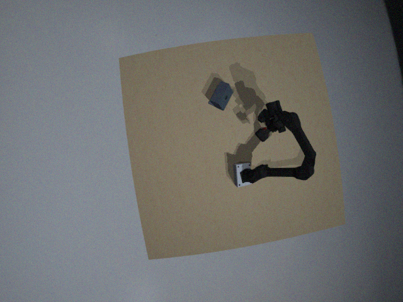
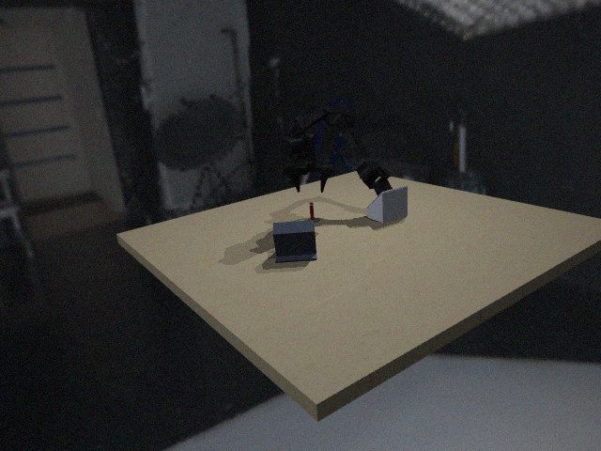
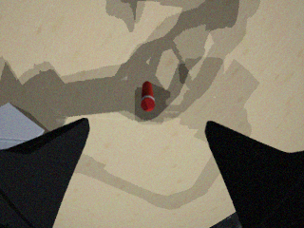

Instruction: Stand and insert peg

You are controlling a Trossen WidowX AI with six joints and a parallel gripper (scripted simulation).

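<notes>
Now: gripper tip 60 mm above the red peg. From my gripper tip the other things lie so: sloped panel: 250 mm ahead, 180 mm to the left, 70 mm below.
</notes>
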